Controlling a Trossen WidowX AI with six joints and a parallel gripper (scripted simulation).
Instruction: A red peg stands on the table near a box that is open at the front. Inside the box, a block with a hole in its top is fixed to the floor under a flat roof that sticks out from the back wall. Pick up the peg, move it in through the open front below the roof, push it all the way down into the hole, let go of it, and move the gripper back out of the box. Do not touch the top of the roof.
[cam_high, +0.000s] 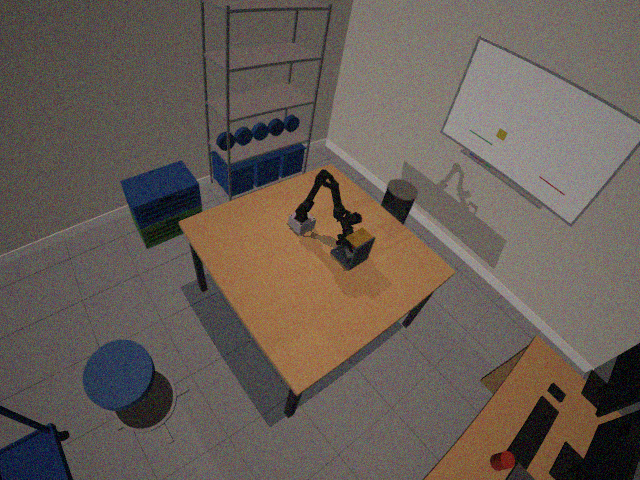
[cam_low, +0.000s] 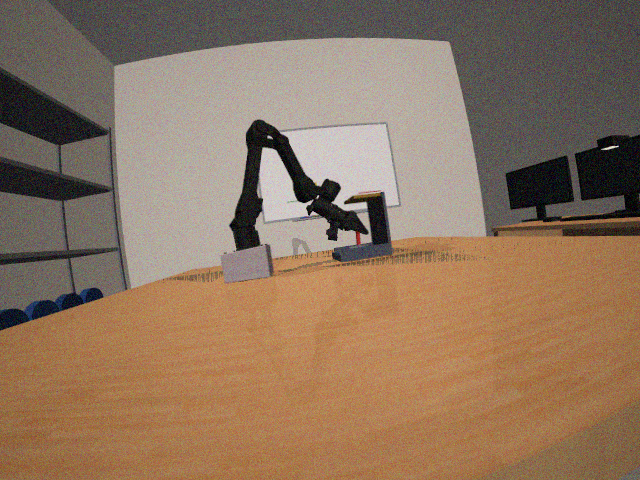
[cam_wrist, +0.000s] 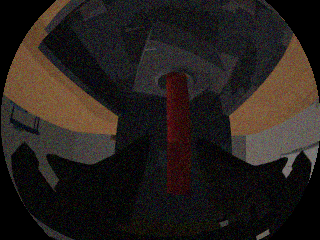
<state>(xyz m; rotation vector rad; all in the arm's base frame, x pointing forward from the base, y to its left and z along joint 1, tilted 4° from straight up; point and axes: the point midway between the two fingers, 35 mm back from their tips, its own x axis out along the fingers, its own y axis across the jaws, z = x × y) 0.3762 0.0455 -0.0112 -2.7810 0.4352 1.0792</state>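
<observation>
The red peg lies 3 cm behind my gripper tip and 1 cm to the left of it. Also, from my gripper tip: yellow roof: 12 cm above; then box back wall: 4 cm ahead, 1 cm to the right, 3 cm above.
</observation>
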